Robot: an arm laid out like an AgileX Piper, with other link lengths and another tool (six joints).
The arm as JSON. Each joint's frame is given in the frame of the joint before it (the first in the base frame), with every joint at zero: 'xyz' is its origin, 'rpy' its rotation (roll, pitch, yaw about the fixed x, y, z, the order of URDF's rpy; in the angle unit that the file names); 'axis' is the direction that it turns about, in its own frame. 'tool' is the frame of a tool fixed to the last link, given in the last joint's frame.
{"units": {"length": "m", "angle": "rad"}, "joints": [
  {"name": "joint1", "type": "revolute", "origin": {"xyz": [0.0, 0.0, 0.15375], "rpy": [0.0, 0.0, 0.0]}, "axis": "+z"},
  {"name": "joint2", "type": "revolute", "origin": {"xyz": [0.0, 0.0, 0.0], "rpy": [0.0, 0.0, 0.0]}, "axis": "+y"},
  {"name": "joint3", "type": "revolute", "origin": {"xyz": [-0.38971, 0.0, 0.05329], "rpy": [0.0, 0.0, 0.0]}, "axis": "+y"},
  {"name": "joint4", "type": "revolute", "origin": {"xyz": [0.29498, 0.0, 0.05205], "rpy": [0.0, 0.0, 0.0]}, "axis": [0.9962, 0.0, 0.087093]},
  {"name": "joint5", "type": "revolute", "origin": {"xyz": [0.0, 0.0, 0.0], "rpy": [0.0, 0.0, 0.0]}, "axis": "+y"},
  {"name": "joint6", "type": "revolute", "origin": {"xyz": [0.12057, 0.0, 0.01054], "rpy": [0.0, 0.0, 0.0]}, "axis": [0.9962, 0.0, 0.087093]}
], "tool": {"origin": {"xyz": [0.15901, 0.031, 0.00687], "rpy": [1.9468, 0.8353, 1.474]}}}
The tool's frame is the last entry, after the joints.
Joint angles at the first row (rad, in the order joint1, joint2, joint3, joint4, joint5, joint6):
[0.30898 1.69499 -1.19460 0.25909 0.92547 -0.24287]
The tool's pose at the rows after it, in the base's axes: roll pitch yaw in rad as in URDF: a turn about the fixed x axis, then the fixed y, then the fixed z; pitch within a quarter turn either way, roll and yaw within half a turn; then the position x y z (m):
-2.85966, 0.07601, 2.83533, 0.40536, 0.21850, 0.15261
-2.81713, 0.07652, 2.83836, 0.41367, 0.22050, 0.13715
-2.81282, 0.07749, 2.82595, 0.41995, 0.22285, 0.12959
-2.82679, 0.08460, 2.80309, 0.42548, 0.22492, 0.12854
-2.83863, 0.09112, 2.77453, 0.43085, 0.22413, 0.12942
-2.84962, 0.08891, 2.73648, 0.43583, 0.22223, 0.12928
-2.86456, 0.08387, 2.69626, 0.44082, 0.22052, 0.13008
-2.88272, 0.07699, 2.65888, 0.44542, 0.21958, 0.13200
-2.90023, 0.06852, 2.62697, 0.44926, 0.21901, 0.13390
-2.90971, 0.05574, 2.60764, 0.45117, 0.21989, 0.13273
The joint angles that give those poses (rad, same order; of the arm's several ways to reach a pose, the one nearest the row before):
[0.34853 1.77059 -1.24704 0.16289 0.94368 -0.16815]
[0.36796 1.81837 -1.27454 0.11725 0.94455 -0.12775]
[0.37145 1.84058 -1.28273 0.11010 0.93071 -0.10938]
[0.36952 1.84428 -1.28135 0.11500 0.90968 -0.09359]
[0.36346 1.84362 -1.28043 0.11676 0.89487 -0.07400]
[0.35366 1.84530 -1.27954 0.12261 0.88420 -0.04994]
[0.34202 1.84566 -1.27867 0.13409 0.87399 -0.02851]
[0.33034 1.84440 -1.27803 0.15054 0.86459 -0.01254]
[0.31939 1.84312 -1.27710 0.16881 0.85651 -0.00204]
[0.31293 1.84804 -1.27699 0.18603 0.85239 0.00177]

